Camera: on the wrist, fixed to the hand. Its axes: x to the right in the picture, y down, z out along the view.
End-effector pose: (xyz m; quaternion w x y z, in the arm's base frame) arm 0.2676 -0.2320 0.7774 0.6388 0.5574 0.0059 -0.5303
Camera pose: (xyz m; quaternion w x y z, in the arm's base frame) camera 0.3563 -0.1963 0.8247 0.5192 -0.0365 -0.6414 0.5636
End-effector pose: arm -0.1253 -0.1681 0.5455 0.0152 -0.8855 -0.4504 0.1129
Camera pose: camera -0.0508 -0.2264 0.5947 0.1438 0.4410 -0.8761 -0.1314
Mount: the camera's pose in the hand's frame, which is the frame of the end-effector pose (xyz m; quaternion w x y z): -0.0135 0.0875 -0.0595 0.0086 0.0241 -0.1180 0.9927
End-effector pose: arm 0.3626 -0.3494 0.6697 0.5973 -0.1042 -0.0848 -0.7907
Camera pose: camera 0.4466 -0.3761 0.6096 0.7825 -0.1640 0.0132 0.6005
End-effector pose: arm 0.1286 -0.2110 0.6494 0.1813 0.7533 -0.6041 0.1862
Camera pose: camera 0.0367 -0.1879 0.6983 0.2727 0.5669 0.7699 -0.1072
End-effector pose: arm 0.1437 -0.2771 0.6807 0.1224 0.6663 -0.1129 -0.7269
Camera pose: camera 0.2065 -0.3554 0.7169 0.6932 -0.1892 -0.6943 0.0394
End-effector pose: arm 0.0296 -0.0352 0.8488 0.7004 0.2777 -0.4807 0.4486
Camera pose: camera -0.0253 0.0475 0.8098 0.5027 0.4050 0.3516 -0.6780
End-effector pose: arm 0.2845 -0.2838 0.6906 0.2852 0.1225 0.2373 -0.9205
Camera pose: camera 0.3518 -0.3108 0.6123 0.9413 0.1349 -0.1754 0.2550
